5 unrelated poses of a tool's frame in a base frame.
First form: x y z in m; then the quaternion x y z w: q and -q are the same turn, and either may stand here.
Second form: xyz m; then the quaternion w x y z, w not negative. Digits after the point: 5 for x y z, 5 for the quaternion.
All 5 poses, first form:
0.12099, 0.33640, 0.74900, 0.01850, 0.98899, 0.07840, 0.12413
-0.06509, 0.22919, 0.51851, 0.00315, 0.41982, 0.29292, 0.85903
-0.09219, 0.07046, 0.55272, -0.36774, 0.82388, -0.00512, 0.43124
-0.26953, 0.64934, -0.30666, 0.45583, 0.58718, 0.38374, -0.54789
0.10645, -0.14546, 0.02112, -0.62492, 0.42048, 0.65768, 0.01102
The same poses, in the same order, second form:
0.12099, 0.33640, 0.74900, 0.12413, 0.01850, 0.98899, 0.07840
-0.06509, 0.22919, 0.51851, 0.85903, 0.00315, 0.41982, 0.29292
-0.09219, 0.07046, 0.55272, 0.43124, -0.36774, 0.82388, -0.00512
-0.26953, 0.64934, -0.30666, 0.54789, -0.45583, -0.58718, -0.38374
0.10645, -0.14546, 0.02112, 0.01102, -0.62492, 0.42048, 0.65768

